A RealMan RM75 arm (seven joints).
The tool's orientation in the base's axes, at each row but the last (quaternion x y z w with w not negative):
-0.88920, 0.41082, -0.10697, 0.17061
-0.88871, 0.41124, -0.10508, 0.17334
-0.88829, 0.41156, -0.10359, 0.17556
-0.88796, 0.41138, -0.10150, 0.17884
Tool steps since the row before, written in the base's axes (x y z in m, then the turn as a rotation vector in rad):
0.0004, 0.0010, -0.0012, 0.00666, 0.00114, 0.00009
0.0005, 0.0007, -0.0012, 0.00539, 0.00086, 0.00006
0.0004, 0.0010, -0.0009, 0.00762, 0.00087, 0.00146
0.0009, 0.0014, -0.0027, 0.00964, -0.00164, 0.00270
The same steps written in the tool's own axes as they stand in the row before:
-0.0006, -0.0004, 0.0015, 0.00339, -0.00535, 0.00236
-0.0003, -0.0003, 0.0014, 0.00279, -0.00428, 0.00191
-0.0005, -0.0005, 0.0012, 0.00427, -0.00640, 0.00136
-0.0006, -0.0004, 0.0031, 0.00753, -0.00680, 0.00030

